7 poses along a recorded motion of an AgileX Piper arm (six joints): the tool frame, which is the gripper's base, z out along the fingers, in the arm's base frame.
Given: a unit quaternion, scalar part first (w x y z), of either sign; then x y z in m.
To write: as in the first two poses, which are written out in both.
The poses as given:
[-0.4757 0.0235 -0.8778 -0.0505 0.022 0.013 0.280]
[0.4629 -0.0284 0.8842 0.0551 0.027 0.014 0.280]
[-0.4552 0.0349 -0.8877 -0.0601 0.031 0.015 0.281]
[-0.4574 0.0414 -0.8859 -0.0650 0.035 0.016 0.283]
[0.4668 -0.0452 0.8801 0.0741 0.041 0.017 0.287]
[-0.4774 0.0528 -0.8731 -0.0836 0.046 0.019 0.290]
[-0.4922 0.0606 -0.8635 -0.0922 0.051 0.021 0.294]
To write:
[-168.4 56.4 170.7 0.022 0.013 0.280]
[-167.7 54.6 169.9 0.027 0.014 0.280]
[-166.5 53.5 168.7 0.031 0.015 0.281]
[-165.0 53.6 167.1 0.035 0.016 0.283]
[-162.7 54.6 165.1 0.041 0.017 0.287]
[-159.7 55.6 162.3 0.046 0.019 0.290]
[-156.3 57.0 159.0 0.051 0.021 0.294]

